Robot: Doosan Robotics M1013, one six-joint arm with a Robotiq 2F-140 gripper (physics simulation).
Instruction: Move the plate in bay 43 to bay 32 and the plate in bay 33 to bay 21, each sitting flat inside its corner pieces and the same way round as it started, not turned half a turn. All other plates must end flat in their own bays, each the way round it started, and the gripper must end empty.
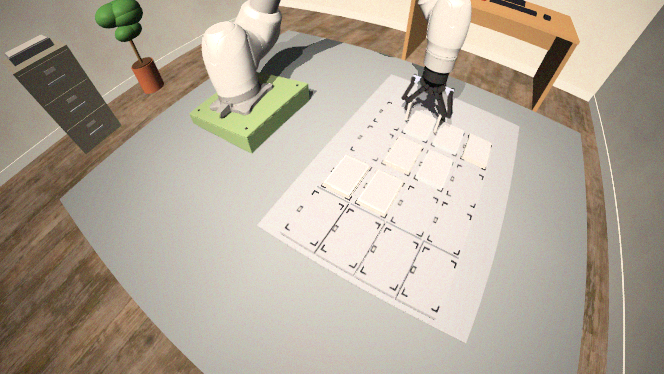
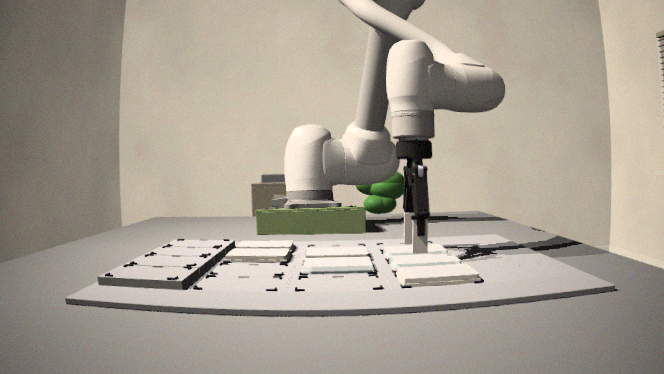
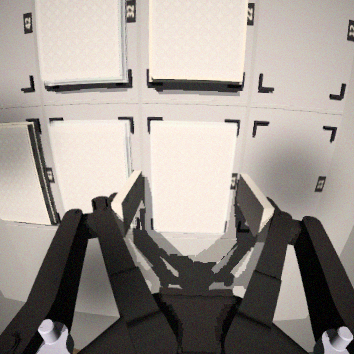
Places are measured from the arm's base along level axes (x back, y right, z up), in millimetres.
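Pixels of known places: gripper, between the fingertips: (image 1: 421, 123) (image 2: 415, 248) (image 3: 189, 184); arm's base, origin of its link: (image 1: 241, 97) (image 2: 309, 207).
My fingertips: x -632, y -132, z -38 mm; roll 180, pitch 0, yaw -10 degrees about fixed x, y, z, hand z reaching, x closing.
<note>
Ahead of a thing's pixels: the offset from my fingertips to its middle. "pt": to the spot under its first point.
A pale plate {dx +1, dy -1, dz -8 mm} (image 3: 193, 155) (image 1: 419, 126) lies flat in bay 21, its corner pieces showing around it. My gripper (image 3: 189, 184) (image 1: 423, 124) (image 2: 414, 247) is open, with a fingertip off each long side of this plate and a gap on both sides, holding nothing. Another plate {dx -74, dy +180, dz -8 mm} (image 3: 82, 42) (image 1: 434, 170) (image 2: 337, 264) lies flat in bay 32. Bay 33 {pt dx -34, dy +346, dz -15 mm} (image 1: 411, 210) and bay 43 {pt dx -143, dy +363, dz -15 mm} (image 1: 448, 227) hold no plate. The plates' markings for which way round they sit cannot be made out, and the near end of the bay 21 plate is partly in shadow.
Other plates lie in bay 31 {pt dx -98, dy +42, dz -1 mm} (image 3: 90, 160) (image 1: 448, 139), bay 41 {pt dx -194, dy +43, dz -1 mm} (image 3: 17, 172) (image 1: 477, 151) (image 2: 438, 274), bay 22 {pt dx +26, dy +131, dz -1 mm} (image 3: 197, 40) (image 1: 402, 154), bay 13 {pt dx +163, dy +312, dz -1 mm} (image 1: 347, 176) and bay 23 {pt dx +59, dy +330, dz -1 mm} (image 1: 381, 192). A raised row of bays {pt dx -171, dy +524, dz -8 mm} (image 2: 142, 283) edges the board. The green arm base (image 1: 250, 120) (image 2: 311, 221) stands beside it.
</note>
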